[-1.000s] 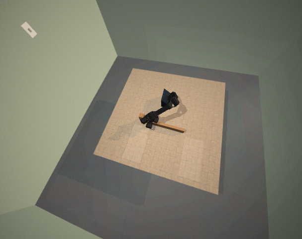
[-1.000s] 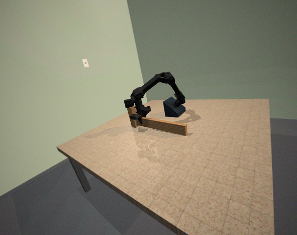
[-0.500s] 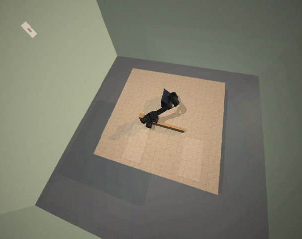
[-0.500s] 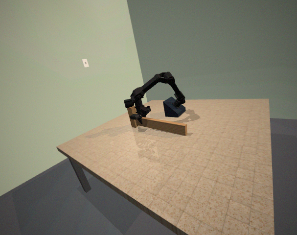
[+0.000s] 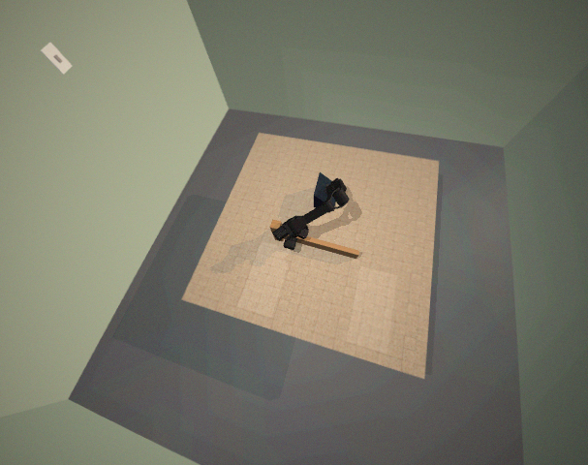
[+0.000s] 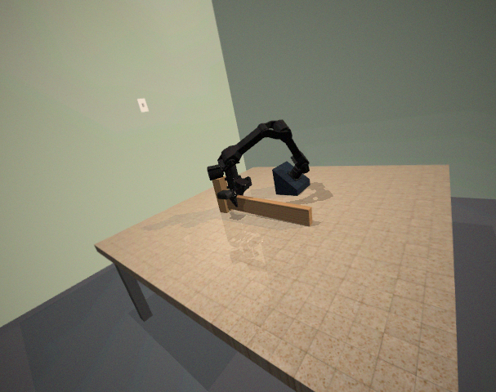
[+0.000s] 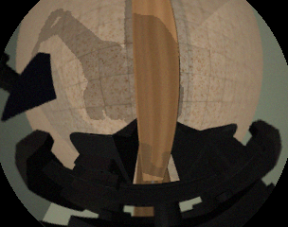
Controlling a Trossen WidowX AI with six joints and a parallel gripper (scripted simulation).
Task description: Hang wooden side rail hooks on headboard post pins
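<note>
Now: gripper tip 10 mm short of the headboard post, 100 mm to the left of it and 40 mm below it.
</note>
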